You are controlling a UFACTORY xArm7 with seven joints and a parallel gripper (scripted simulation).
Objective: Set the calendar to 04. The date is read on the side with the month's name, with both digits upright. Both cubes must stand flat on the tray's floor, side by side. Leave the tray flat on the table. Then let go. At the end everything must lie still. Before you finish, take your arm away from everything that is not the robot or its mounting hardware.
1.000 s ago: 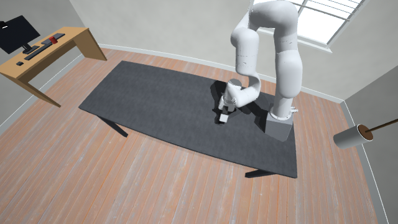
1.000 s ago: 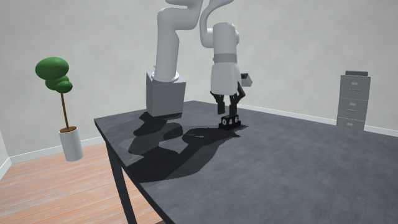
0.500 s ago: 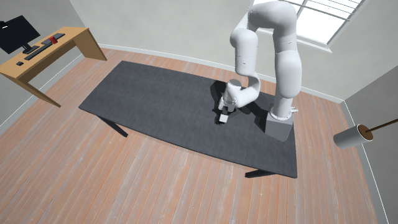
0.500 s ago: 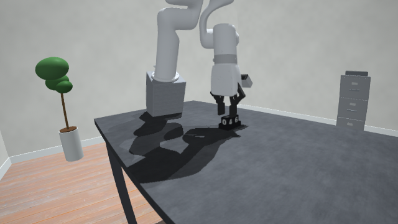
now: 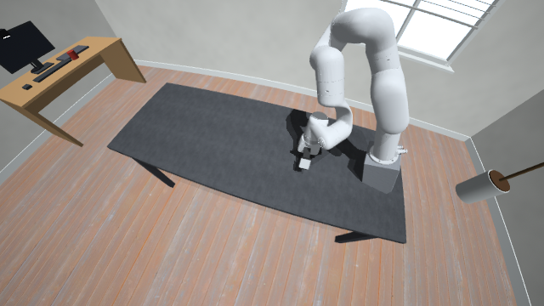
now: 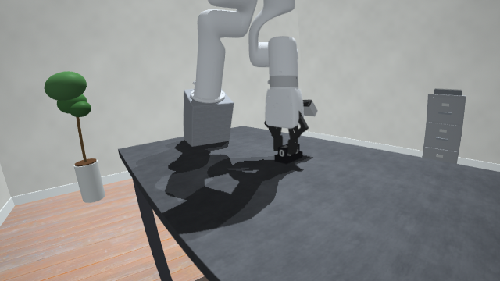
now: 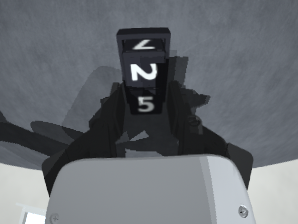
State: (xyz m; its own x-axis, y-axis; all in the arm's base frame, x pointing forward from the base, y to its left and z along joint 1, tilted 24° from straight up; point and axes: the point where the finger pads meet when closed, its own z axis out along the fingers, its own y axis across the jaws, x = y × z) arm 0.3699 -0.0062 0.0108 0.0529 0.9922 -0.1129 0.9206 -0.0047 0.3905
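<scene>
The black calendar tray lies 20 mm to the left of my hand and 40 mm below it. From my hand the other things lie so: black number cube: 30 mm to the left, 20 mm below.
</scene>
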